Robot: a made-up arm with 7 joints.
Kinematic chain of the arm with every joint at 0, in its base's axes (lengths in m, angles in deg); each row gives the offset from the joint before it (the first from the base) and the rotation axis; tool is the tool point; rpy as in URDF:
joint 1: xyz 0 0 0.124 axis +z
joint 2: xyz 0 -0.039 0.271 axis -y
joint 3: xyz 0 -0.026 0.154 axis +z
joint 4: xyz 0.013 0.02 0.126 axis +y
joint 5: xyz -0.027 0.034 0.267 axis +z
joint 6: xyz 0 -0.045 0.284 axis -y
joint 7: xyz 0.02 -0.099 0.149 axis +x
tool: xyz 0 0 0 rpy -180 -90 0
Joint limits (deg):
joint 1: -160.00..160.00
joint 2: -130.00..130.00
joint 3: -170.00..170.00
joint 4: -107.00..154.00
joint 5: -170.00..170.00
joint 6: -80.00..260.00
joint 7: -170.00..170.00
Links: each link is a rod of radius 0.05 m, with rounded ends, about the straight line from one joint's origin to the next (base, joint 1, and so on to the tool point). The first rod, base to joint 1, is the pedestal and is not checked.
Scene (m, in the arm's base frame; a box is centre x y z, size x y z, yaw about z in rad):
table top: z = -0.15
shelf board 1: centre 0.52 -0.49 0 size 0.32 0.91 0.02 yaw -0.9
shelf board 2: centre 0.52 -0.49 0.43 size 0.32 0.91 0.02 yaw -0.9
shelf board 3: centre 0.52 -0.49 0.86 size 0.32 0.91 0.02 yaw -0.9
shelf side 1: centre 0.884 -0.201 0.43 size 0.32 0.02 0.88 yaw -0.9
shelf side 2: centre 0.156 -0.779 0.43 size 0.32 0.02 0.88 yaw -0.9
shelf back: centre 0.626 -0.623 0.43 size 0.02 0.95 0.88 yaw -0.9
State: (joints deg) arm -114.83 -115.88 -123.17 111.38 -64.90 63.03 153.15
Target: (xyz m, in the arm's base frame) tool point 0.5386 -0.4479 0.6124
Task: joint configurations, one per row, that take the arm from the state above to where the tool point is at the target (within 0.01 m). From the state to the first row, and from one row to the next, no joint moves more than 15 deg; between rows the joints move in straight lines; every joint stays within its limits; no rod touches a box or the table.
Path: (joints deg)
1: -100.46 -118.23 -127.44 118.48 -64.96 67.25 143.78
2: -86.09 -120.59 -131.72 125.59 -65.02 71.47 134.42
3: -71.72 -122.94 -135.99 132.69 -65.08 75.69 125.05
4: -57.35 -125.29 -140.27 139.79 -65.13 79.91 115.68
5: -42.99 -127.65 -144.54 146.90 -65.19 84.13 106.32
6: -28.62 -130.00 -148.82 154.00 -65.25 88.35 96.95
7: -27.48 -130.00 -154.11 141.32 -57.43 89.69 111.00
8: -26.34 -130.00 -159.41 128.63 -49.60 91.03 125.05
9: -25.20 -130.00 -164.70 115.95 -41.78 92.37 139.10
10: -24.06 -130.00 -170.00 103.26 -33.95 93.71 153.15

